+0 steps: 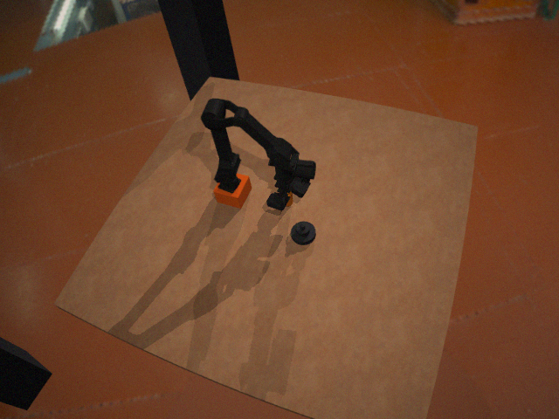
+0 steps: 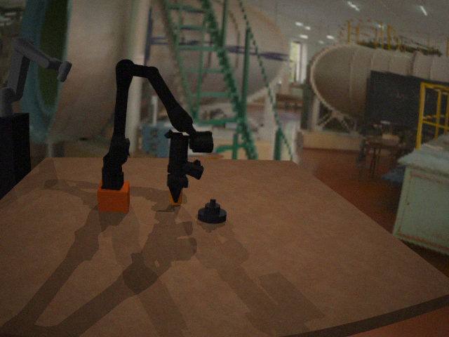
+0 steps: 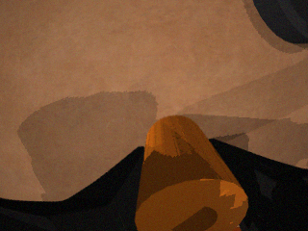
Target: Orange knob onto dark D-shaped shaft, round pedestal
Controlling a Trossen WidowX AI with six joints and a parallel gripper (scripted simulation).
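Now: the dark round pedestal 11 cm ahead of my gripper tip, 10 cm to the right of it and 1 cm above it. The rest, counted from my gripper tip: orange knob 2 cm above.
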